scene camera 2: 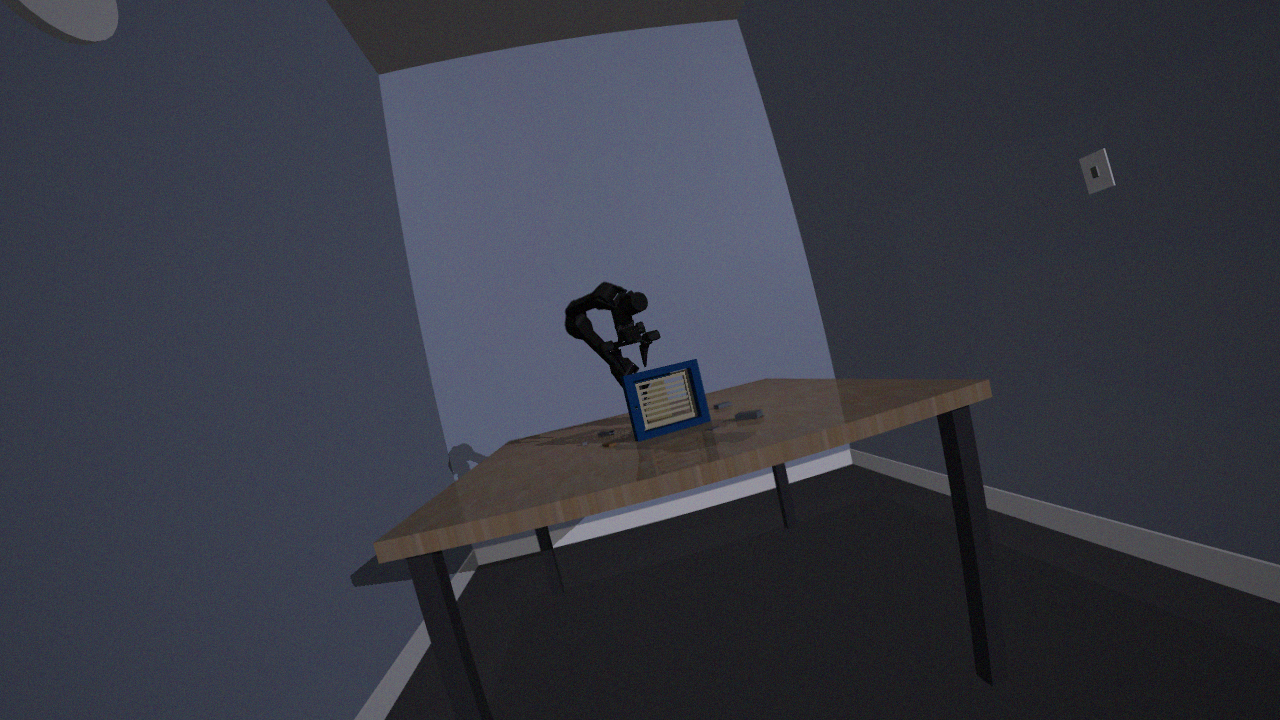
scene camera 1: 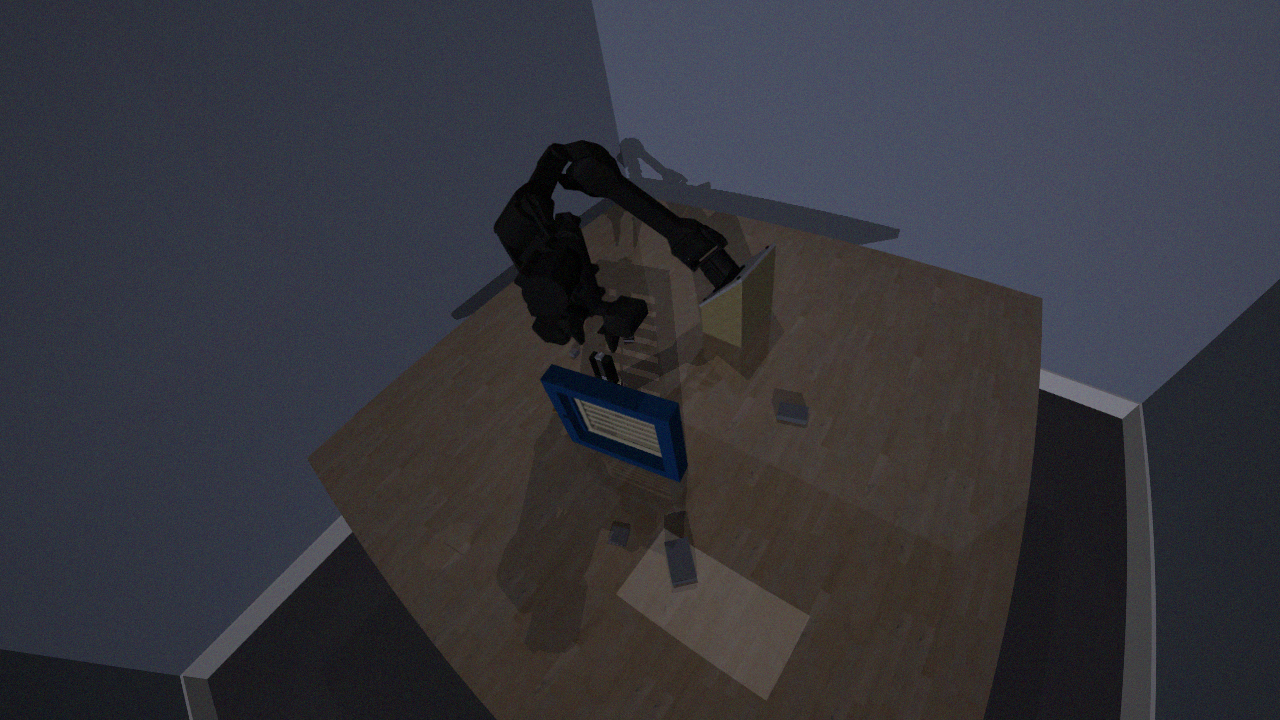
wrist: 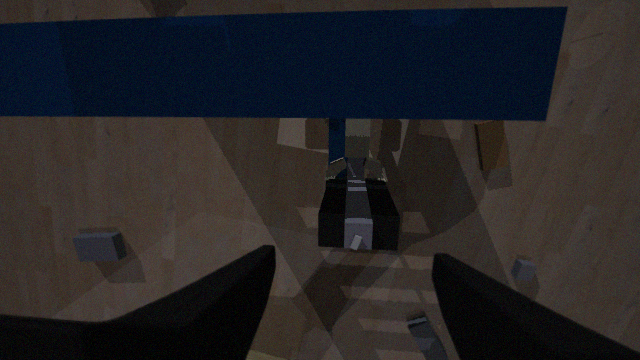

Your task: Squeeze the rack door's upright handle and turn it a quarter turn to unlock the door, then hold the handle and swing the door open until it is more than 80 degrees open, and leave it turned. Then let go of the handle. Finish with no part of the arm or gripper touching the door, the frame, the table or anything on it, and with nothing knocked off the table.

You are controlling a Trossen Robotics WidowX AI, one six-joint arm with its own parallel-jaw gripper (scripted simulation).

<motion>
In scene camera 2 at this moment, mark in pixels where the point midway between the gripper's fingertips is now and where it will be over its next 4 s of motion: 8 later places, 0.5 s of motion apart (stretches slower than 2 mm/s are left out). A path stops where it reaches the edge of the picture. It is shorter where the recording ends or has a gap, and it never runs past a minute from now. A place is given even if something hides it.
My gripper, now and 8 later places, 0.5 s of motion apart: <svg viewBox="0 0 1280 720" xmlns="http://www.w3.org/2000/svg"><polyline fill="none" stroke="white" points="635,369 637,373 638,381 640,388 639,391 639,391 637,390 640,392 638,390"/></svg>
</motion>
